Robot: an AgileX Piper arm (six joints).
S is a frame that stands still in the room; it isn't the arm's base.
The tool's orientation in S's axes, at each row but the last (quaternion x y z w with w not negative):
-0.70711 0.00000 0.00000 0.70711
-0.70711 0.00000 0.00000 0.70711
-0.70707 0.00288 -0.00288 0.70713
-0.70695 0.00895 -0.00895 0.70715
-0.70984 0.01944 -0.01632 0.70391
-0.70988 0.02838 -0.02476 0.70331
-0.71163 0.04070 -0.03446 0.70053
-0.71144 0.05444 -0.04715 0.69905
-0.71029 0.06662 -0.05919 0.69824
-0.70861 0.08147 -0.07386 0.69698
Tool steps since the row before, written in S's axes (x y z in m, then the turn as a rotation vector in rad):
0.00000 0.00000 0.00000 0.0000 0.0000 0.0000
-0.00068 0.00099 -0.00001 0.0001 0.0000 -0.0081
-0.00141 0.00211 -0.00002 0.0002 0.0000 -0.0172
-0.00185 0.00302 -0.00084 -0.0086 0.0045 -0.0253
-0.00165 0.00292 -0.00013 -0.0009 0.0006 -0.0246
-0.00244 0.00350 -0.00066 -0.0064 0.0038 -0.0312
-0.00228 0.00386 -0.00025 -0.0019 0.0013 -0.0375
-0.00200 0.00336 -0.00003 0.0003 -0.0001 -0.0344
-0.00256 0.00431 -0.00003 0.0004 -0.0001 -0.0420
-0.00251 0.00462 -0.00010 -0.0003 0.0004 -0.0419
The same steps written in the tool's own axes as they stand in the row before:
0.00000 0.00000 0.00000 0.0000 0.0000 0.0000
-0.00068 0.00001 0.00099 0.0001 0.0081 0.0000
-0.00143 0.00002 0.00210 0.0002 0.0172 0.0000
-0.00193 0.00084 0.00297 -0.0087 0.0253 0.0043
-0.00180 0.00011 0.00283 -0.0008 0.0246 0.0008
-0.00269 0.00064 0.00331 -0.0065 0.0312 0.0036
-0.00267 0.00021 0.00360 -0.0017 0.0375 0.0017
-0.00246 0.00000 0.00304 0.0006 0.0344 0.0006
-0.00328 -0.00001 0.00379 0.0008 0.0420 0.0007
-0.00346 0.00006 0.00396 0.0000 0.0419 0.0011

